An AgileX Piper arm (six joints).
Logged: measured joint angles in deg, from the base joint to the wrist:
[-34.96, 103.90, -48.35, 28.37, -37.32, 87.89]
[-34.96, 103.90, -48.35, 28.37, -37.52, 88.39]
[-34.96, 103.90, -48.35, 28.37, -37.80, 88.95]
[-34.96, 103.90, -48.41, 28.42, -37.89, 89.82]
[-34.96, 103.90, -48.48, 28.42, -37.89, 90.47]
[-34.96, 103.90, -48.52, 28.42, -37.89, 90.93]
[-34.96, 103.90, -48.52, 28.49, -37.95, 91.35]
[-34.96, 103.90, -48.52, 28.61, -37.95, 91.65]
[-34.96, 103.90, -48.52, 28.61, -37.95, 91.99]
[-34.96, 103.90, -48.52, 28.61, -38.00, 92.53]
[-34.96, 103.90, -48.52, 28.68, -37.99, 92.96]
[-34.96, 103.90, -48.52, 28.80, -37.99, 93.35]
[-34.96, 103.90, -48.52, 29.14, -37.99, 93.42]
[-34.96, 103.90, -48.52, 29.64, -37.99, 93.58]
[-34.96, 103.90, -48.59, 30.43, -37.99, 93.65]
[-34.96, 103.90, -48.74, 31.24, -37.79, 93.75]
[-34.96, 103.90, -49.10, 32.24, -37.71, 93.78]
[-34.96, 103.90, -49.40, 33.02, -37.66, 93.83]
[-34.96, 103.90, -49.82, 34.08, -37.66, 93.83]
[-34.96, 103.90, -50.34, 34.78, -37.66, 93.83]
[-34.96, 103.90, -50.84, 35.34, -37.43, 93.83]
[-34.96, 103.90, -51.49, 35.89, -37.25, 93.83]
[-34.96, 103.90, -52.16, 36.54, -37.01, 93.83]
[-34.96, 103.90, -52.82, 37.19, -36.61, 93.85]
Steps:
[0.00, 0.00, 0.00, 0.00, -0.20, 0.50]
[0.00, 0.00, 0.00, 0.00, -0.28, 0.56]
[0.00, 0.00, -0.06, 0.05, -0.09, 0.87]
[0.00, 0.00, -0.07, 0.00, 0.00, 0.65]
[0.00, 0.00, -0.04, 0.00, 0.00, 0.46]
[0.00, 0.00, 0.00, 0.07, -0.06, 0.42]
[0.00, 0.00, 0.00, 0.12, 0.00, 0.30]
[0.00, 0.00, 0.00, 0.00, 0.00, 0.34]
[0.00, 0.00, 0.00, 0.00, -0.05, 0.54]
[0.00, 0.00, 0.00, 0.07, 0.01, 0.43]
[0.00, 0.00, 0.00, 0.12, 0.00, 0.39]
[0.00, 0.00, 0.00, 0.34, 0.00, 0.07]
[0.00, 0.00, 0.00, 0.50, 0.00, 0.16]
[0.00, 0.00, -0.07, 0.79, 0.00, 0.07]
[0.00, 0.00, -0.15, 0.81, 0.20, 0.10]
[0.00, 0.00, -0.36, 1.00, 0.08, 0.03]
[0.00, 0.00, -0.30, 0.78, 0.05, 0.05]
[0.00, 0.00, -0.42, 1.06, 0.00, 0.00]
[0.00, 0.00, -0.52, 0.70, 0.00, 0.00]
[0.00, 0.00, -0.50, 0.56, 0.23, 0.00]
[0.00, 0.00, -0.65, 0.55, 0.18, 0.00]
[0.00, 0.00, -0.67, 0.65, 0.24, 0.00]
[0.00, 0.00, -0.66, 0.65, 0.40, 0.02]

